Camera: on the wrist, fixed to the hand. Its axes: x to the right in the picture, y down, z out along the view.
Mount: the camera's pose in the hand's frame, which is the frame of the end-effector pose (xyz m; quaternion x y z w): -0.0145 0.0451 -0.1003 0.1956 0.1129 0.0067 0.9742
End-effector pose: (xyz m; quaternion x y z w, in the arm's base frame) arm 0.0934 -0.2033 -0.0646 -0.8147 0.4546 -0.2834 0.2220
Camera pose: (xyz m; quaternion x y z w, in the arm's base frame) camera -0.0071 -0.2232 -0.0220 -0.7152 0.4179 -0.4555 0.3262
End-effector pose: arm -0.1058 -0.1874 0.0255 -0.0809 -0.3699 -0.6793 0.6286
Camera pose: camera -0.0261 -0.2336 -0.0363 0.1184 -0.4217 -0.5943 0.6745
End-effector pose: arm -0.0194 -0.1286 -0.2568 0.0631 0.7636 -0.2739 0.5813
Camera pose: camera -0.0817 -0.0381 -0.2415 0.2112 0.7555 -0.4052 0.4696
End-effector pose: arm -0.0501 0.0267 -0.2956 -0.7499 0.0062 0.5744 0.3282
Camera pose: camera 0.0135 -0.0641 -0.2924 -0.7311 0.1605 0.4759 0.4618
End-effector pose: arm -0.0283 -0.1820 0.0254 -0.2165 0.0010 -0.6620 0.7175
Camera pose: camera -0.0162 -0.1979 -0.0837 0.0042 -0.0461 -0.6647 0.7456
